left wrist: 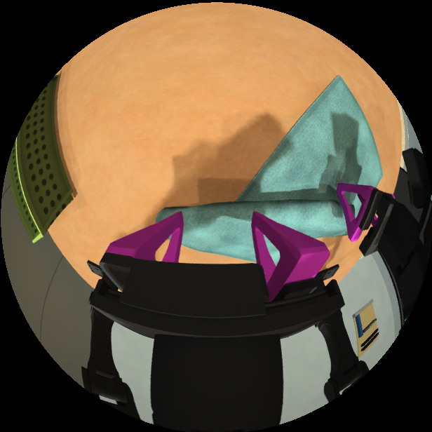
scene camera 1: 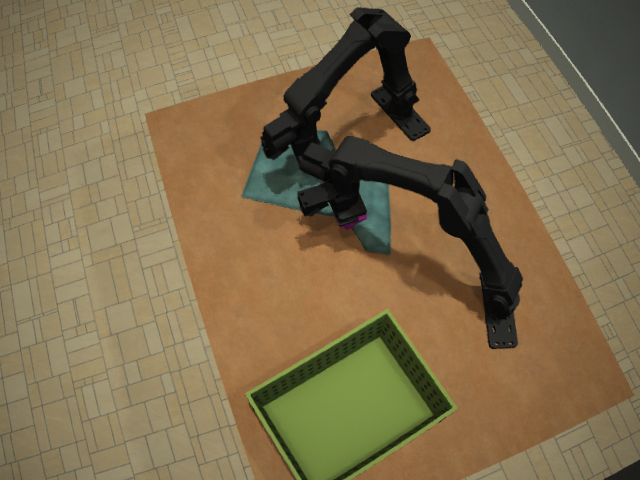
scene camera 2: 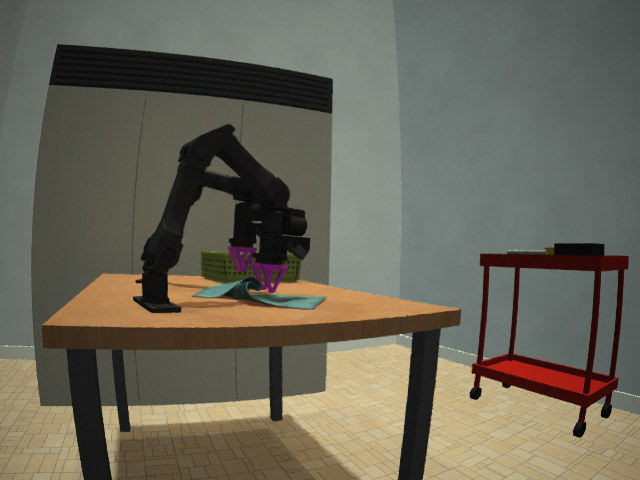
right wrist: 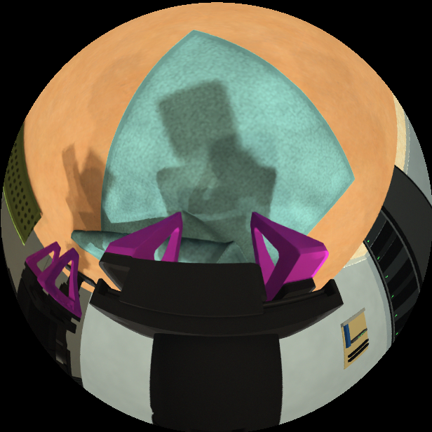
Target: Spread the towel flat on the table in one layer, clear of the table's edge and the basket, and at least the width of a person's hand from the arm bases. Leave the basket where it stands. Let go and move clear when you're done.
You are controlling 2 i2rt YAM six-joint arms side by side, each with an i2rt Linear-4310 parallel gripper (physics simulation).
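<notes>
The teal towel lies on the table, partly folded: a wide single-layer part reaches out at the left in scene camera 1, and a bunched ridge and folded strip lie under the grippers. Its middle is hidden by the arms there. My left gripper is open and empty over the folded strip. My right gripper is open and empty, low over the towel beside small folds. Its fingers are hidden in scene camera 1.
The green basket stands on the table, apart from the towel. The two arms are close together over the towel. A red cart stands beyond the table.
</notes>
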